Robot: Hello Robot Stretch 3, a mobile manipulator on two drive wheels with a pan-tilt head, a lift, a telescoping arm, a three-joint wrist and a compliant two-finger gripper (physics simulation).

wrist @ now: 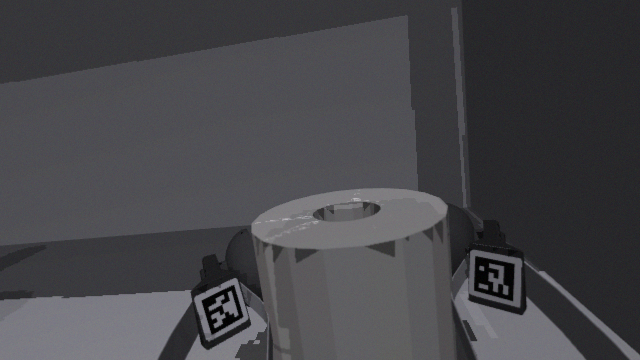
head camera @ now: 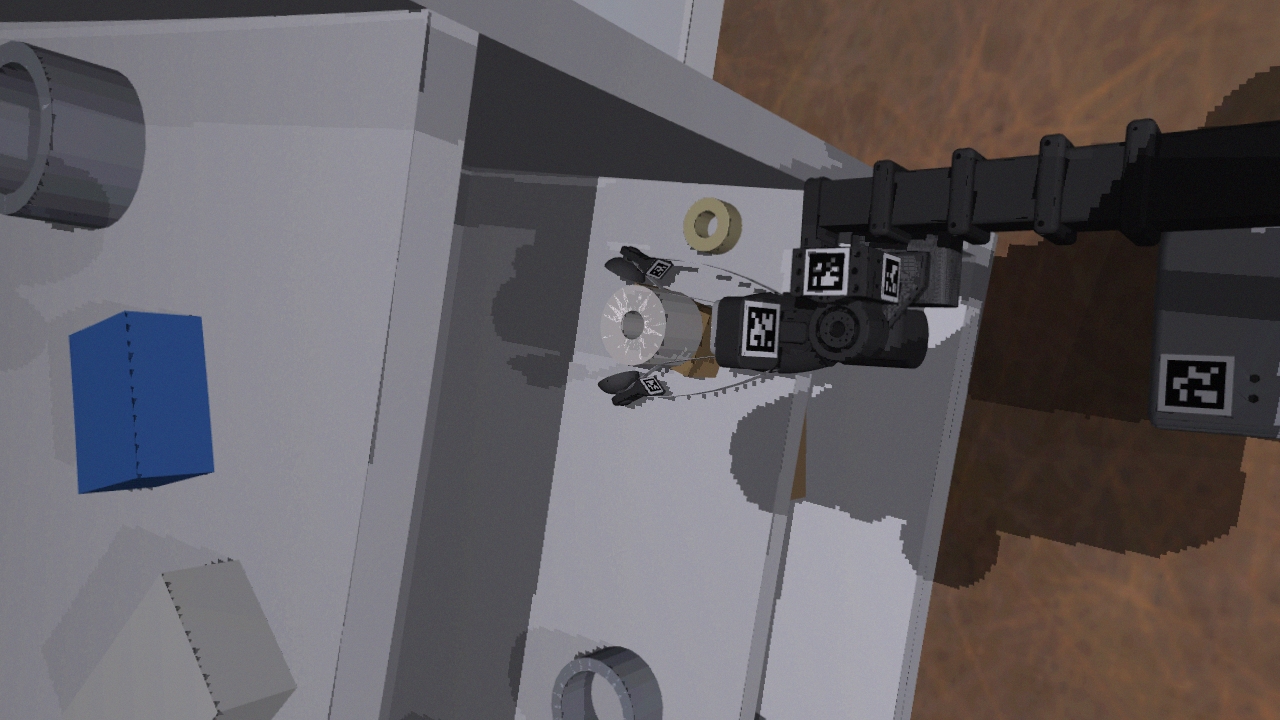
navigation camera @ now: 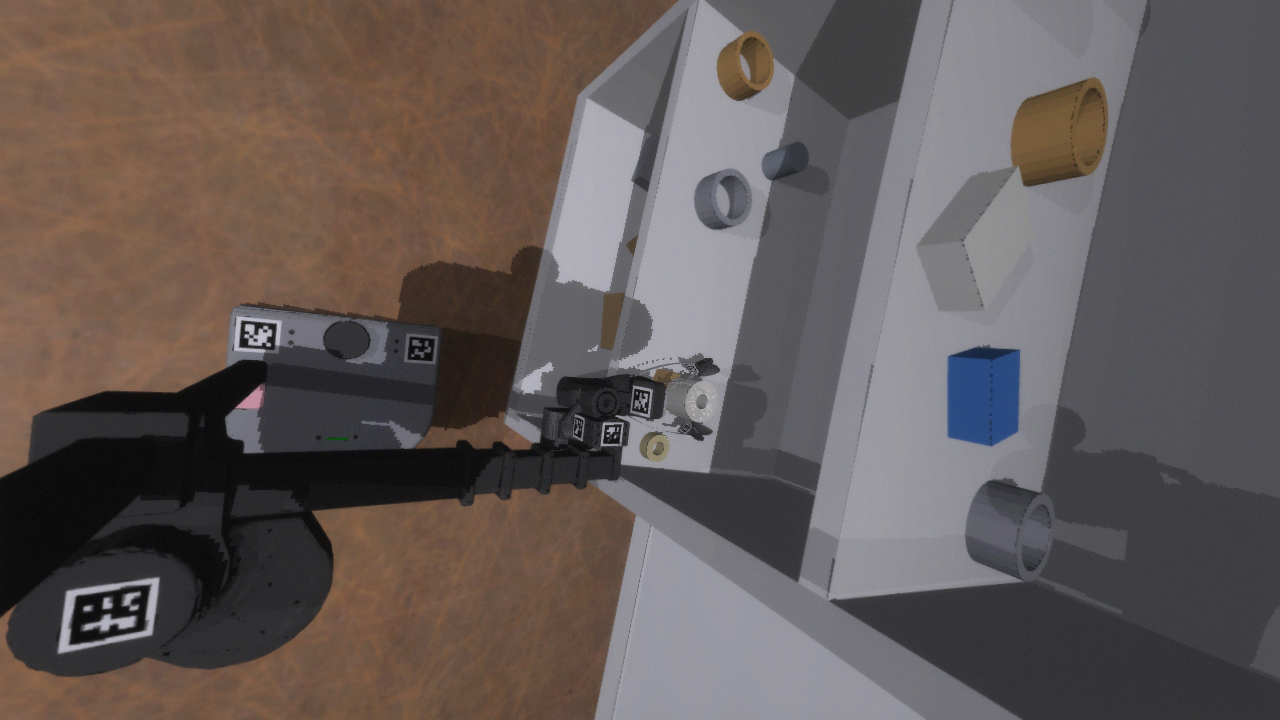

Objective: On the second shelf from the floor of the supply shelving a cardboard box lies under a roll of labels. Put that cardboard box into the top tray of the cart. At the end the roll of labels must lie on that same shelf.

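Frame: origin at the robot's base, x down, y back, z left, level; centimetres.
Seen in the pictures: gripper, fingertip midpoint: (head camera: pixel 606 325) (navigation camera: pixel 713 399); robot's base, link origin: (navigation camera: pixel 346 338).
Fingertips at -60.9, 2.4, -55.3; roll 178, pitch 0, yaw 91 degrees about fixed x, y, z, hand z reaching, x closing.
Offsets run from my fingertips to a thing's top centre, as dx, dy, dz. "pt": to the spot under its first point. Level surfaces: height alone.
The white roll of labels @[pt -1.2, +0.1, +9.0] (head camera: pixel 680 326) (navigation camera: pixel 684 402) (wrist: pixel 355 295) stands upright on the brown cardboard box @[+2.5, +0.0, +4.4] (head camera: pixel 707 353) (navigation camera: pixel 664 374), on the shelf @[dx +7.5] (head camera: pixel 644 501) (navigation camera: pixel 689 295) (wrist: pixel 100 325). The box is partly covered by the roll and the wrist in the head view, and does not show in the wrist view. My gripper (head camera: pixel 620 326) (navigation camera: pixel 703 399) (wrist: pixel 347 243) is shut on the roll, one finger pad against each side. Whether the roll is lifted off the box I cannot tell. The cart cannot be made out.
A tan ring @[+5.0, +10.0, +7.1] (head camera: pixel 731 231) (navigation camera: pixel 646 449) lies beside the gripper, near the shelf's side wall. A grey ring @[+2.7, -37.0, -1.2] (head camera: pixel 642 682) (navigation camera: pixel 707 201) stands farther along. The shelf above holds a blue box @[-42.2, -7.1, -1.6] (head camera: pixel 170 394) (navigation camera: pixel 971 398). A brown object @[+43.3, -14.3, -13.7] (head camera: pixel 799 465) (navigation camera: pixel 613 322) shows on the lower shelf.
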